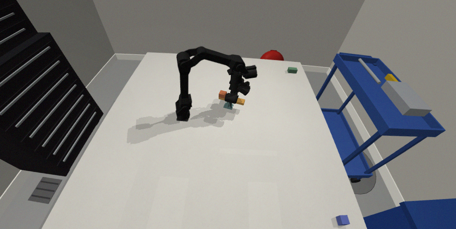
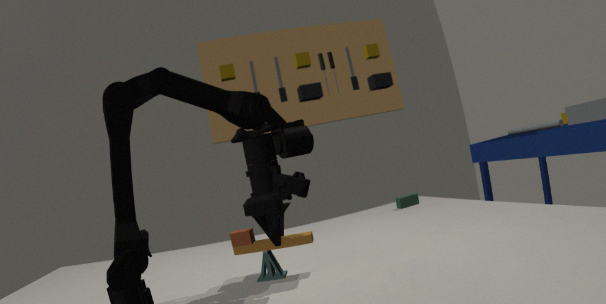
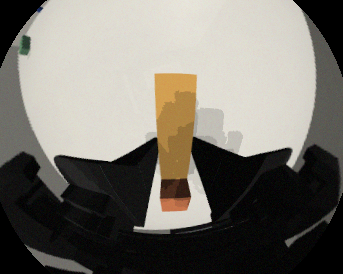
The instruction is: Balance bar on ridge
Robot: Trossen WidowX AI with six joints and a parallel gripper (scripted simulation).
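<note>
Right now the orange bar is 40 mm behind my gripper tip, 10 mm to the left of it and 10 mm above it. Also, from my gripper tip: green block 460 mm ahead, 410 mm to the left, 50 mm below; then blue block 460 mm ahead, 590 mm to the right, 50 mm below.
</note>
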